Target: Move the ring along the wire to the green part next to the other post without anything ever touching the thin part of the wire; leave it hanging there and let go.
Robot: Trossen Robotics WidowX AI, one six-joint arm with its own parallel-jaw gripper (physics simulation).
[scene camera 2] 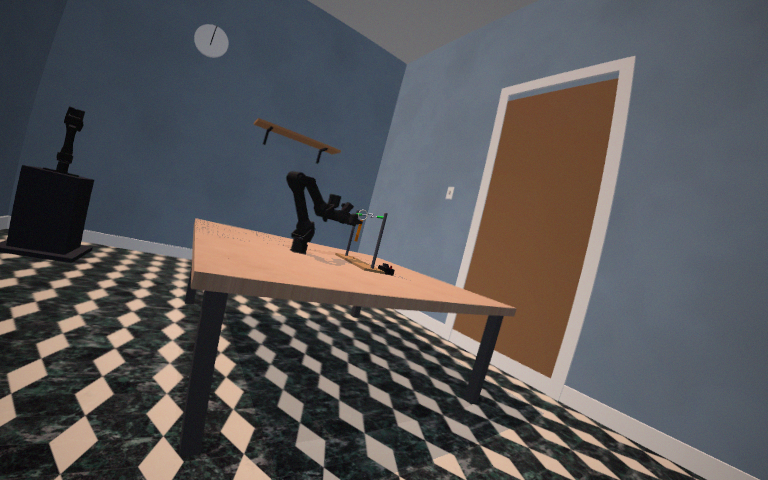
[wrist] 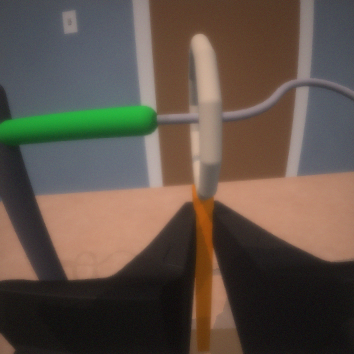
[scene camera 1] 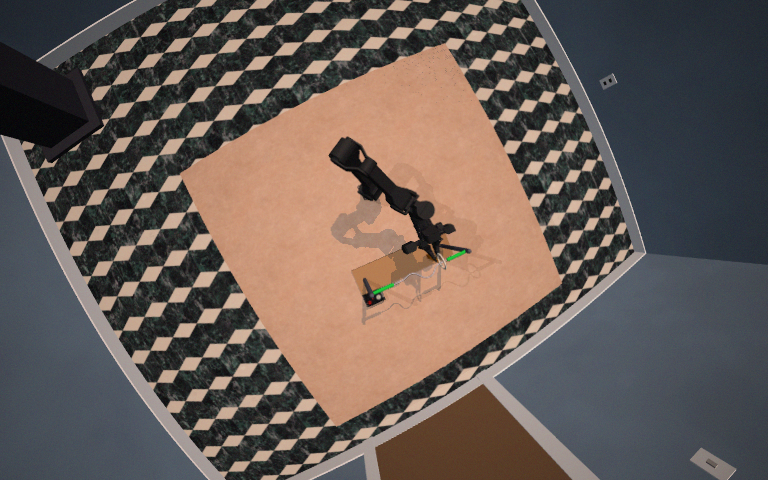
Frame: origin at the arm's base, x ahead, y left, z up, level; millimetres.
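Seen in the pictures: gripper, fingertip midpoint: (scene camera 2: 361, 222) (wrist: 200, 209) (scene camera 1: 437, 261); arm's base, link origin: (scene camera 2: 297, 252) (scene camera 1: 367, 189).
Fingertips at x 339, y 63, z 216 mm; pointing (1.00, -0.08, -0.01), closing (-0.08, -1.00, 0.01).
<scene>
Offsets run from my fingertips to a thing's middle. "pt": to the spot under its first point. Level surfaces: height alone.
My gripper (wrist: 200, 209) (scene camera 1: 437, 259) is shut on the orange handle @(pt dx -13, dy +1, dz -20 mm) (wrist: 203, 260) (scene camera 2: 358, 232) of the ring. The pale ring (wrist: 210, 115) (scene camera 1: 441, 260) (scene camera 2: 363, 214) stands upright around the thin grey wire @(pt dx -4, dy -20, dz +44 mm) (wrist: 250, 114) (scene camera 1: 416, 275), seen nearly edge-on in the wrist view. The near green part @(pt dx -2, dy +48, dz +44 mm) (wrist: 80, 124) (scene camera 1: 457, 255) is a short gap left of the ring in the wrist view, with bare straight wire between them. The wire passes roughly mid-height through the ring. Whether ring and wire touch cannot be told. The other green part @(pt dx -28, dy -208, dz +48 mm) (scene camera 1: 383, 288) (scene camera 2: 380, 216) is at the wire's far end.
A dark post @(pt dx +3, dy +90, dz +4 mm) (wrist: 22, 210) (scene camera 1: 454, 247) carries the near green part. The other post @(dx -30, dy -251, dz -72 mm) (scene camera 2: 380, 240) (scene camera 1: 368, 286) stands at the far end of the wooden base (scene camera 1: 370, 271). A small black device @(dx +50, dy -255, dz -194 mm) (scene camera 1: 373, 299) (scene camera 2: 386, 268) sits on the table @(dz -216 mm) (scene camera 1: 271, 226) by that post.
</scene>
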